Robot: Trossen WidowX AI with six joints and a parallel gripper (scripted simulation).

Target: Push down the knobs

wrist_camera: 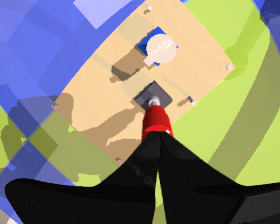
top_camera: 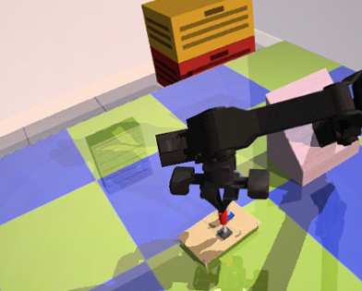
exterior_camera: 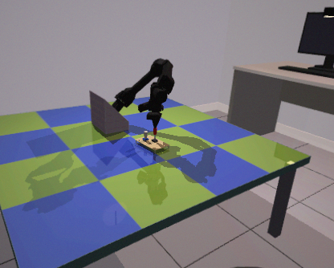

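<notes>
Now: the red knob 10 mm below my gripper tip.
</notes>
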